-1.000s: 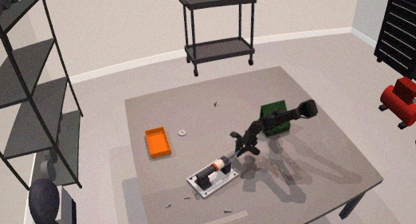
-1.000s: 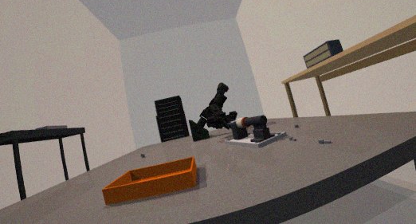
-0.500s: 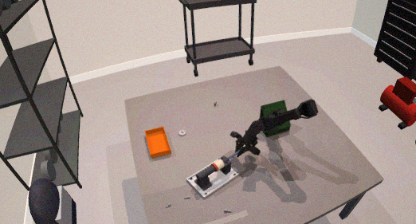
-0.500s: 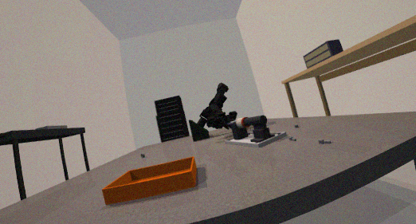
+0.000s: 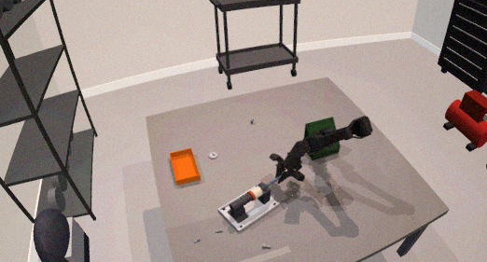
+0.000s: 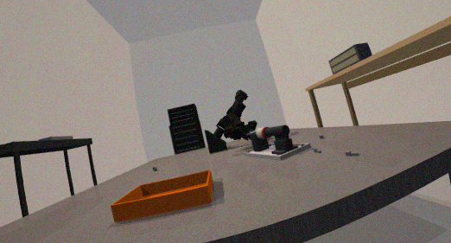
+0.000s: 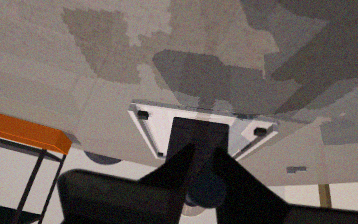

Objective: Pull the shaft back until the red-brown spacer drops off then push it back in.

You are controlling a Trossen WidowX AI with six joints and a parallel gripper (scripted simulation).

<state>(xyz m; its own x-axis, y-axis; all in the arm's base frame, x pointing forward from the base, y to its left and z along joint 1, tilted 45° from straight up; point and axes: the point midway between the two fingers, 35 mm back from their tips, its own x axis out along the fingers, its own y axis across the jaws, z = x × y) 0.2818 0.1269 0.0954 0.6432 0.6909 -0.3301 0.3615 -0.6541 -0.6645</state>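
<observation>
Now: gripper tip 60 mm short of the dark shaft, 20 mm to the right of it and 20 mm below it. The rest, counted from my gripper tip: cream spacer: 120 mm ahead, 50 mm to the left, 20 mm above; red-brown spacer: 140 mm ahead, 50 mm to the left, 20 mm above; orange tray: 380 mm ahead, 270 mm to the right, 50 mm below.
</observation>
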